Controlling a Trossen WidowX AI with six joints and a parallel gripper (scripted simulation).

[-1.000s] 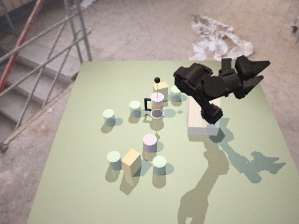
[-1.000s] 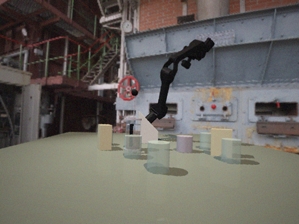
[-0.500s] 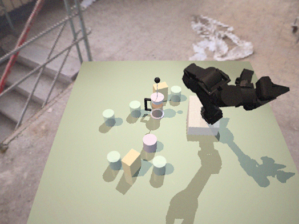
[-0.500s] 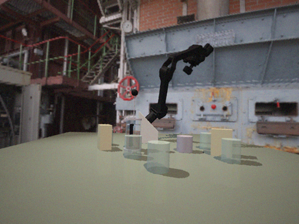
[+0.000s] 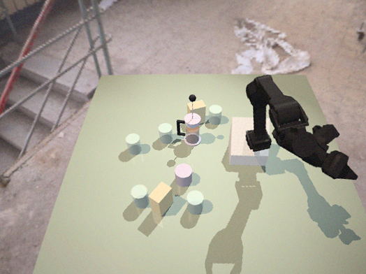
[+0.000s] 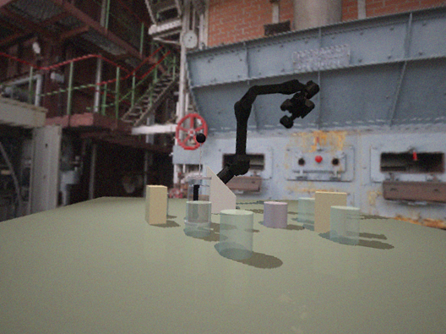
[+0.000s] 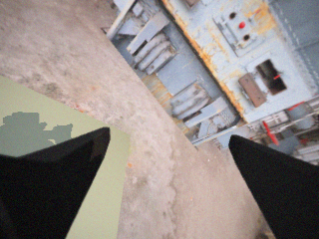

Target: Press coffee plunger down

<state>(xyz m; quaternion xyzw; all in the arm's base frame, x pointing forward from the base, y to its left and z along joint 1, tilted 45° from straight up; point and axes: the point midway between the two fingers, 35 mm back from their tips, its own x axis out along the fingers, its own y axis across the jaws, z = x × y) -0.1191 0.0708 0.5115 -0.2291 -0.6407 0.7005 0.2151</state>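
My gripper tip is 540 mm to the left of the coffee press, 390 mm short of it and 310 mm above it.
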